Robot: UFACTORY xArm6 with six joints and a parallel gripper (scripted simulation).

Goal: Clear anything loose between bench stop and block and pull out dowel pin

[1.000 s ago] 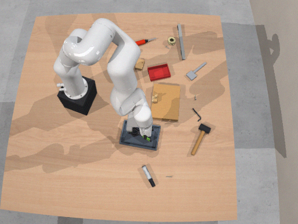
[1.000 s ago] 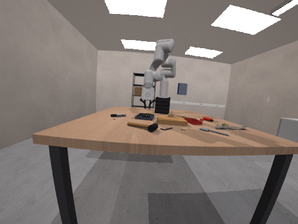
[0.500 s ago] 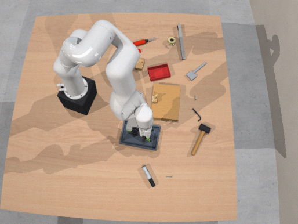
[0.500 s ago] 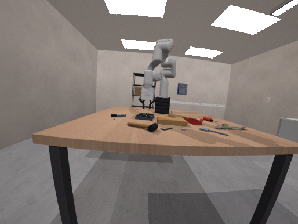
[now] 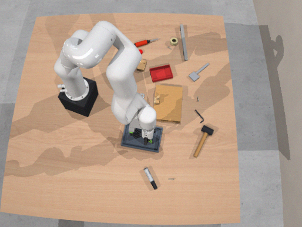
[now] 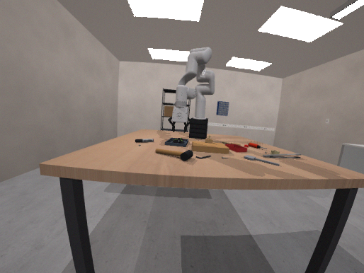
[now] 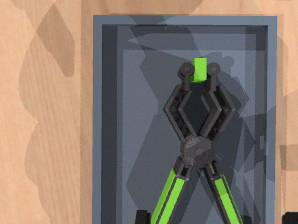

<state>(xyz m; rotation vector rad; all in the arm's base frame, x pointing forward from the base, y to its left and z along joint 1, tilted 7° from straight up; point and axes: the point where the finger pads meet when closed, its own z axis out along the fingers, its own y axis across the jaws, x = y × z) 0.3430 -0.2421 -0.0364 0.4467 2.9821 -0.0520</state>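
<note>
Right now my hand is 9 cm above the dark grey tray and 4 cm past it. The rest, counted from my hand: hex key: 30 cm ahead, 9 cm below, 7 cm to the left; small wooden block: 19 cm to the left, 7 cm ahead, 5 cm below; dowel pin: 19 cm to the left, 7 cm ahead, 4 cm below.
</note>
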